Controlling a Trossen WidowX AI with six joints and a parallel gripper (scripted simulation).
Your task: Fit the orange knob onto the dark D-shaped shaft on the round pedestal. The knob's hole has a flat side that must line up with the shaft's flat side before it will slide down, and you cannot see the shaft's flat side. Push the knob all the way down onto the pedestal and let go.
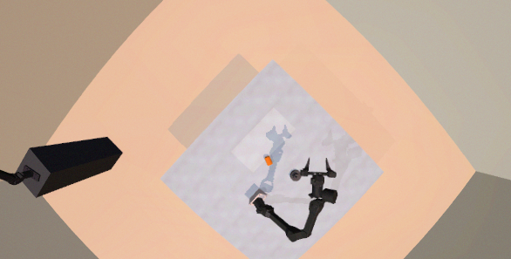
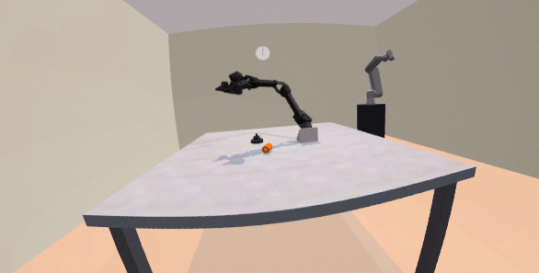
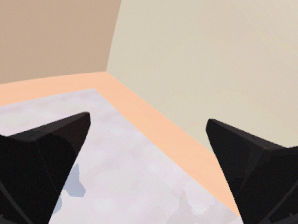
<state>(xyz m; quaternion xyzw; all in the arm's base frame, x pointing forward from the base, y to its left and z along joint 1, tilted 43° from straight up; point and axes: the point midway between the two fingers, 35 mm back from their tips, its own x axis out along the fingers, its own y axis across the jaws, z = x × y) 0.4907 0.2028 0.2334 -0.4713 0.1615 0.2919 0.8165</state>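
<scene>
Right now the orange knob is 24 cm behind my gripper tip, 12 cm to the left of it and 33 cm below it. Round my gripper tip: round dark pedestal: 20 cm behind, 12 cm to the right, 32 cm below.
</scene>
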